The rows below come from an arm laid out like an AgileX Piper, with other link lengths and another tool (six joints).
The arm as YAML. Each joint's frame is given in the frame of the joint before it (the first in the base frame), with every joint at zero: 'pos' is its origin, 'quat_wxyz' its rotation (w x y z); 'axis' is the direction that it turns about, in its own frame. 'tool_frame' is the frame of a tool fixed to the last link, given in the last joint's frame.
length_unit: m
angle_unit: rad
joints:
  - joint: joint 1
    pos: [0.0, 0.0, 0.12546]
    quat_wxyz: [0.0, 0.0, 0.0, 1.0]
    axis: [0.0, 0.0, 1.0]
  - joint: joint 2
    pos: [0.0, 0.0, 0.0]
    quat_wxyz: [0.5, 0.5, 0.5, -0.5]
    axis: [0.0, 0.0, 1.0]
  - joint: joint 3
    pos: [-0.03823, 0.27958, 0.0]
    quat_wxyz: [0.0, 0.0, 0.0, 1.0]
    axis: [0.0, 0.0, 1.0]
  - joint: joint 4
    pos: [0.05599, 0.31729, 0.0]
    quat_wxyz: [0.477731, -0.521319, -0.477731, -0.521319]
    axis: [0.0, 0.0, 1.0]
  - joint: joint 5
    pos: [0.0, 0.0, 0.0]
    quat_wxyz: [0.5, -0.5, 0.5, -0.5]
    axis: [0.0, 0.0, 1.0]
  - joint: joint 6
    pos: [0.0, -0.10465, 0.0]
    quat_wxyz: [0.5, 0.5, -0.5, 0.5]
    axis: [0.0, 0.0, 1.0]
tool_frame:
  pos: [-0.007, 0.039, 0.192]
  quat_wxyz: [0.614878, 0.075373, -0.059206, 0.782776]
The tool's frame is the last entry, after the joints.
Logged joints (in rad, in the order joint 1, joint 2, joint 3, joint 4, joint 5, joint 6), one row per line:
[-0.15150 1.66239 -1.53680 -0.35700 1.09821 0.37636]
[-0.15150 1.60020 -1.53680 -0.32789 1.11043 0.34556]
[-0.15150 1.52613 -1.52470 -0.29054 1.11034 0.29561]
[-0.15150 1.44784 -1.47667 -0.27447 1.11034 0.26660]
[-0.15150 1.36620 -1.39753 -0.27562 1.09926 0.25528]
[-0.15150 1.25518 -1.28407 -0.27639 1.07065 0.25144]
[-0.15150 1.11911 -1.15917 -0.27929 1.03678 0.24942]
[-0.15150 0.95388 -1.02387 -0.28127 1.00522 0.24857]
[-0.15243 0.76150 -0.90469 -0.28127 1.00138 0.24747]
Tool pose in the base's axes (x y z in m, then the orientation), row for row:
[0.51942 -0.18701 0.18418 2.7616 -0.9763 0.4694]
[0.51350 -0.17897 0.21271 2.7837 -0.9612 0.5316]
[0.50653 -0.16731 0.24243 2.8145 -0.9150 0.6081]
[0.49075 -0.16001 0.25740 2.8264 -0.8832 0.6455]
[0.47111 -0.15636 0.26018 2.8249 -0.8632 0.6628]
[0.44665 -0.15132 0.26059 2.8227 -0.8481 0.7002]
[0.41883 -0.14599 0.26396 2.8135 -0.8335 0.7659]
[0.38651 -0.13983 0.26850 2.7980 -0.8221 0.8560]
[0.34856 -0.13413 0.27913 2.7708 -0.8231 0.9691]
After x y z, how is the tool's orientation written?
As a rotation vector, in radians.
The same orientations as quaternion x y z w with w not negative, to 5 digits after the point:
[0.92737 -0.32785 0.15763 0.08745]
[0.92762 -0.32030 0.17715 0.07444]
[0.92986 -0.30230 0.20091 0.06010]
[0.93115 -0.29097 0.21266 0.05541]
[0.93162 -0.28467 0.21858 0.05712]
[0.93031 -0.27952 0.23077 0.05607]
[0.92635 -0.27443 0.25218 0.05443]
[0.91940 -0.27014 0.28127 0.05112]
[0.90789 -0.26970 0.31754 0.04648]

